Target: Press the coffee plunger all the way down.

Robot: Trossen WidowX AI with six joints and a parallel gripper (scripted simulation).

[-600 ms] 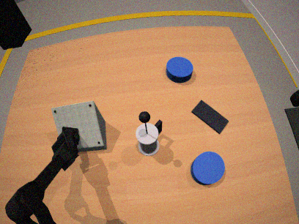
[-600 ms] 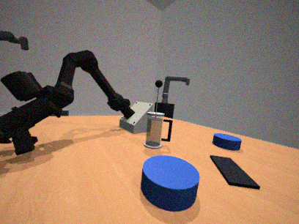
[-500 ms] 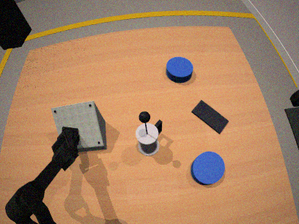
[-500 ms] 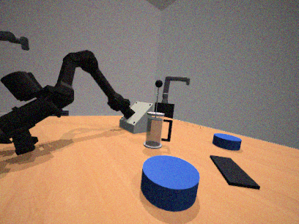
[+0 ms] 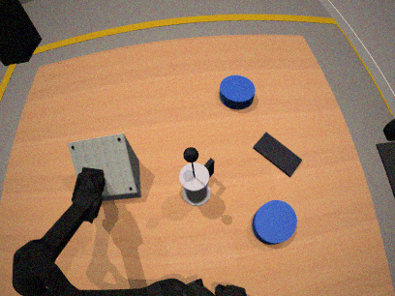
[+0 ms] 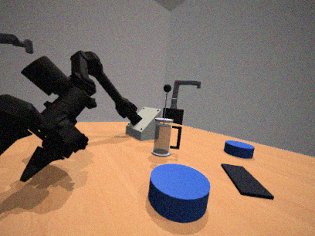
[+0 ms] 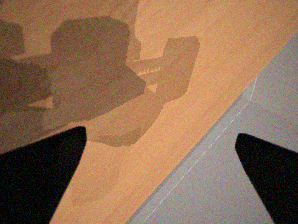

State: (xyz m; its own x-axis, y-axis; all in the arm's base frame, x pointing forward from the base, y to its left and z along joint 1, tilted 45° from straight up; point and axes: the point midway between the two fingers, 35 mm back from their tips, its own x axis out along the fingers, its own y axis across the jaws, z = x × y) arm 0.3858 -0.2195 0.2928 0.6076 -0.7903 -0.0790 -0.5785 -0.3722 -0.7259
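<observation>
Now: the coffee press 40 cm to the left of my gripper tip, 11 cm behind it and 8 cm above it. The rest, counted from my gripper tip: flat black slab (51 cm to the left, 12 cm ahead, 4 cm below).
</observation>
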